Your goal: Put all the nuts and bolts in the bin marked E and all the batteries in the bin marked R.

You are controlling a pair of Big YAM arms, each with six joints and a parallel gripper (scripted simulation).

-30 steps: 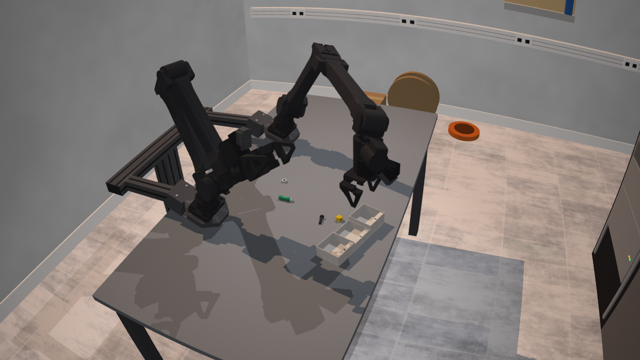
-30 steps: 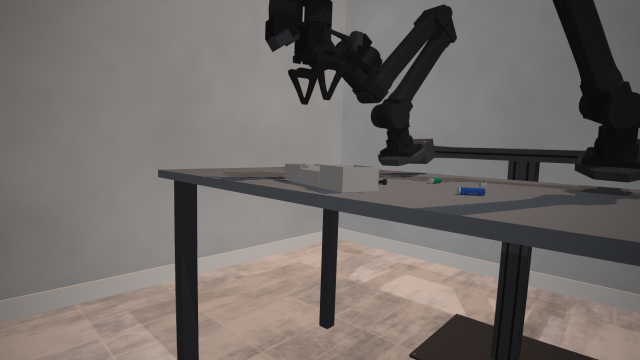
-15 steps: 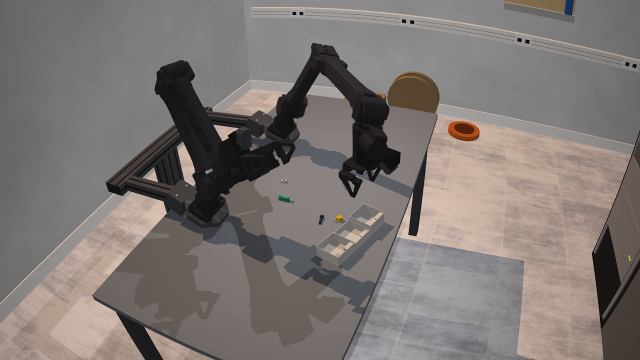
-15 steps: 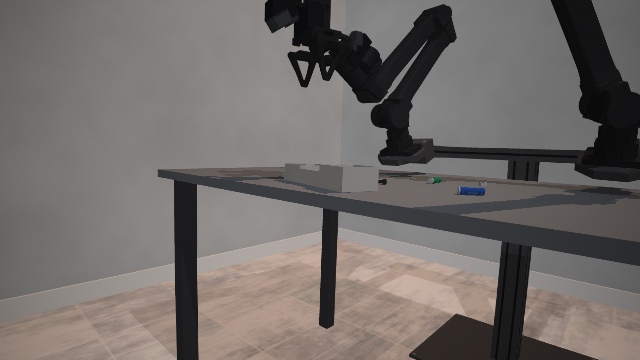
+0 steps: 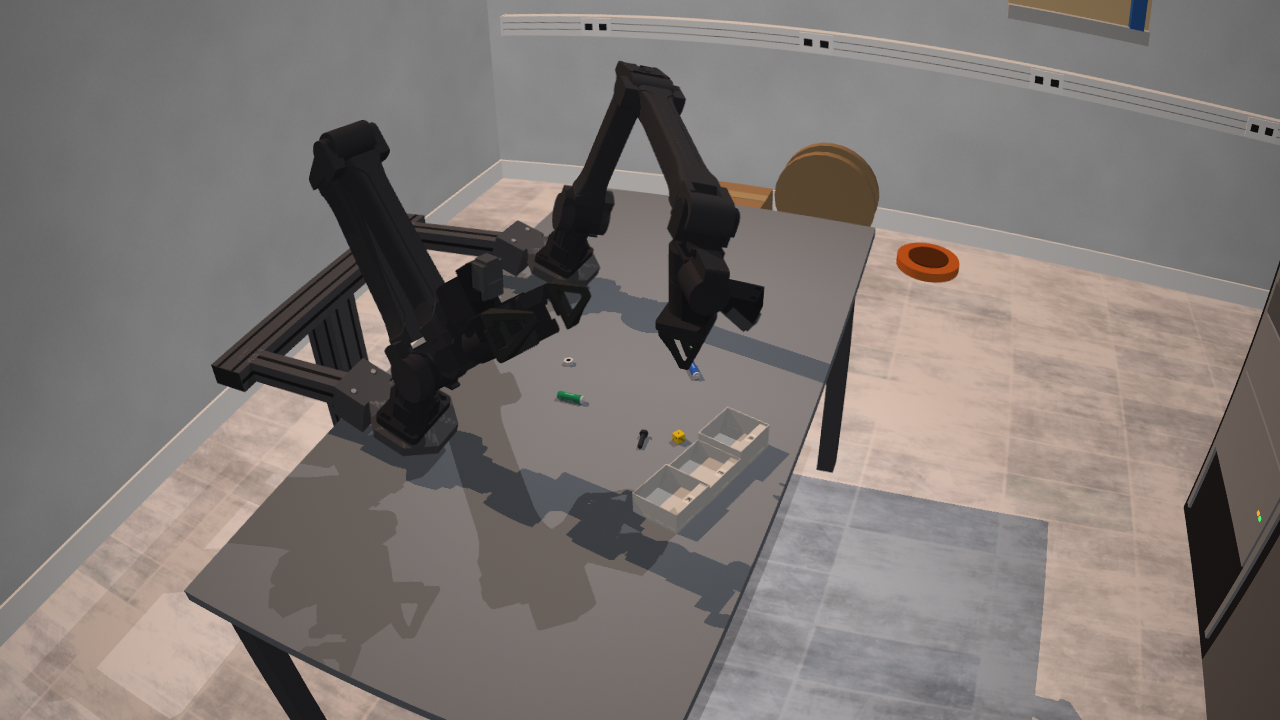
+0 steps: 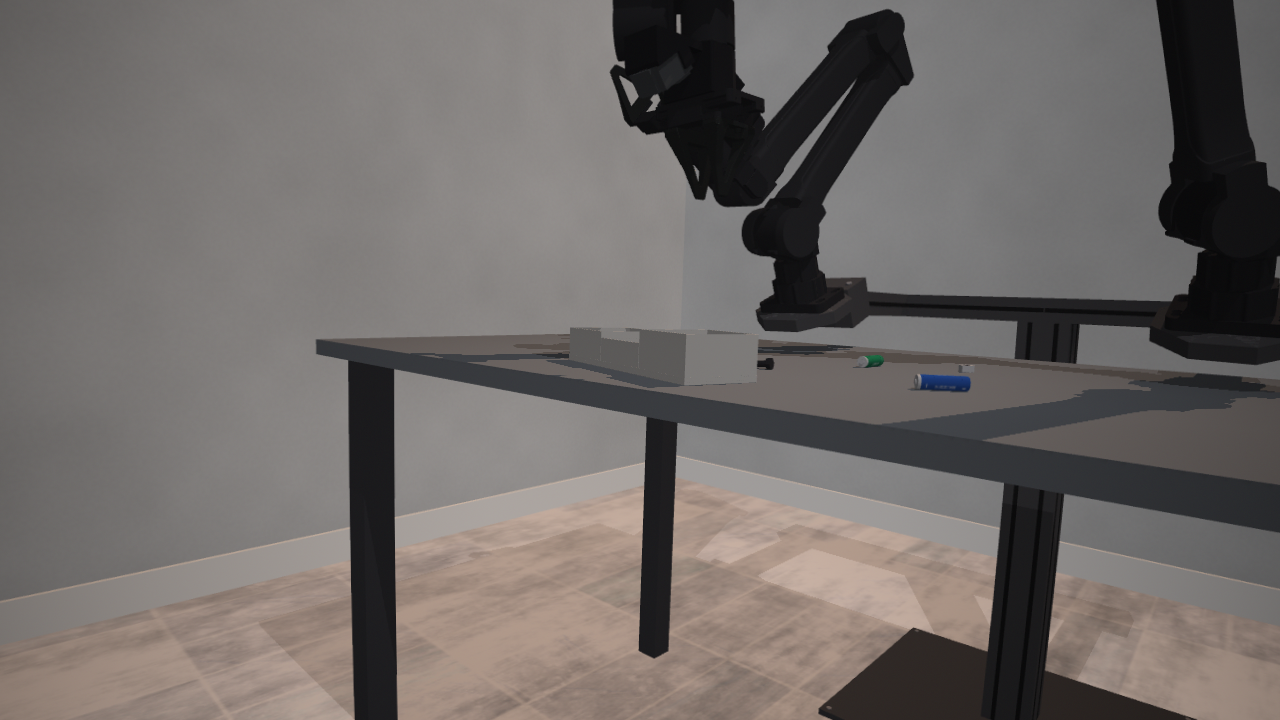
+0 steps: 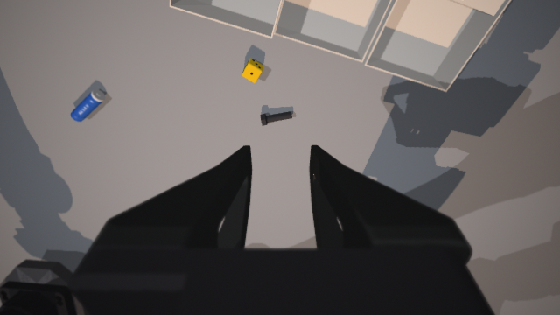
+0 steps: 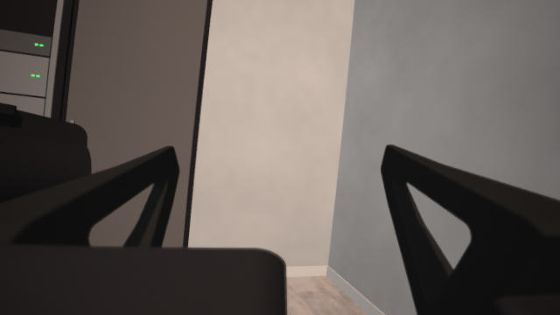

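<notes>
Now: left hand 30 cm past the hex nut, 18 cm to the right of it and 19 cm above it. Round my left hand: bin row: 4 cm ahead, 4 cm to the right, 17 cm below; yellow die: 3 cm behind, 4 cm to the left, 19 cm below; black bolt: 9 cm behind, 2 cm to the left, 19 cm below.
</notes>
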